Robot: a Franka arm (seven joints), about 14 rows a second.
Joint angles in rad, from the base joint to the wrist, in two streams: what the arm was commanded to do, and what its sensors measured. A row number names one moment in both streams.
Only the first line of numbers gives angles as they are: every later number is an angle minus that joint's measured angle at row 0.
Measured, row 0:
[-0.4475 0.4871 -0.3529 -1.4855 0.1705 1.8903 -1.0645]
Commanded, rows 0 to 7:
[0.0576 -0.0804 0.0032 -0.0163 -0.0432 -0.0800 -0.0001]
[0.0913 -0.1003 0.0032 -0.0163 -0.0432 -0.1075 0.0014]
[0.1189 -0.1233 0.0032 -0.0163 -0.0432 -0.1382 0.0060]
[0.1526 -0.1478 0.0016 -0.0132 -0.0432 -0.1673 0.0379]
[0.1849 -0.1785 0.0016 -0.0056 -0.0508 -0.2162 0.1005]
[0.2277 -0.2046 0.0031 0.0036 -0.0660 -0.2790 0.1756]
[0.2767 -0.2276 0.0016 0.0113 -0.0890 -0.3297 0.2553]
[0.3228 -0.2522 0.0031 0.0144 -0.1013 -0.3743 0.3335]
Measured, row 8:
[0.2443 -0.1929 0.0098 0.0156 -0.0632 -0.2980 0.2099]
